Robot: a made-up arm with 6 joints.
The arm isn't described. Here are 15 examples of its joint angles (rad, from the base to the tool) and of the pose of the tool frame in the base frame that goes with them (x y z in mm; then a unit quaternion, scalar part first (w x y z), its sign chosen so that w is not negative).
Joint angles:
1: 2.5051 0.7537 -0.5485 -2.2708 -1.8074 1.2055
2: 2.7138 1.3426 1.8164 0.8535 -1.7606 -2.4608
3: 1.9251 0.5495 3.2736 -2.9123 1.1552 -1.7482
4: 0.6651 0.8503 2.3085 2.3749 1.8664 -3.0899
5: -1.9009 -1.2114 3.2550 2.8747 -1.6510 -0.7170
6: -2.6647 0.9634 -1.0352 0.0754 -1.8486 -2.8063
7: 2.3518 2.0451 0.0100 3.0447 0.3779 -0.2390
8: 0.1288 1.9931 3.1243 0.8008 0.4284 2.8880
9: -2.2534 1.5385 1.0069 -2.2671 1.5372 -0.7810
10: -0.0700 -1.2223 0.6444 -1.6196 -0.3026 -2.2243
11: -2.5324 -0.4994 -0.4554 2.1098 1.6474 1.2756
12: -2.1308 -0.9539 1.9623 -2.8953 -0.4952 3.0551
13: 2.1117 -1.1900 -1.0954 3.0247 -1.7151 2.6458
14: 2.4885 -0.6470 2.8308 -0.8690 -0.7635 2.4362
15: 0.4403 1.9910 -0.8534 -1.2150 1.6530 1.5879
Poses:
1: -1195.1 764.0 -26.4 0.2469 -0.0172 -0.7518 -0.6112
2: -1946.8 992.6 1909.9 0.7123 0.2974 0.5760 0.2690
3: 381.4 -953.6 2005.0 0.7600 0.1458 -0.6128 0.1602
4: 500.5 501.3 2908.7 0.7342 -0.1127 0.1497 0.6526
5: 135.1 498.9 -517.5 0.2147 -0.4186 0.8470 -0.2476
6: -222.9 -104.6 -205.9 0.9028 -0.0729 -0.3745 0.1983
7: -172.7 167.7 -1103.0 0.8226 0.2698 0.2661 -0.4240
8: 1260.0 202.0 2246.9 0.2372 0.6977 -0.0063 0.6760
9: -1567.7 -1771.6 236.5 0.5084 0.1934 0.7225 0.4267
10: -1272.0 127.7 2674.1 0.0615 -0.6007 -0.3381 -0.7218
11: -1080.0 -888.1 1772.1 0.2401 -0.8422 0.4489 0.1775
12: 1163.0 1826.9 1340.8 0.1269 0.8878 0.4352 -0.0800
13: -515.4 886.9 1676.1 0.1577 0.7651 -0.2142 0.5864
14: 1384.7 -1145.2 680.9 0.6256 0.5268 -0.4492 -0.3597
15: -489.1 -363.6 -199.6 0.2121 -0.8577 0.4639 0.0647
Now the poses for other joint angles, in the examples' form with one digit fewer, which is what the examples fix.
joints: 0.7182 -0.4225 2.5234 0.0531 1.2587 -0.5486
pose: -1369 -1188 1454 0.527 -0.149 0.836 -0.031
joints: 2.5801 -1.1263 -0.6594 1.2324 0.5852 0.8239
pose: -798 422 2203 0.243 0.149 -0.887 0.363
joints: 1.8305 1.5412 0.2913 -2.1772 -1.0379 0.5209
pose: -532 1649 -588 0.237 0.146 0.899 0.338
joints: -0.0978 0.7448 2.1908 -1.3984 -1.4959 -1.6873
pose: 618 67 3018 0.480 0.638 0.461 0.388
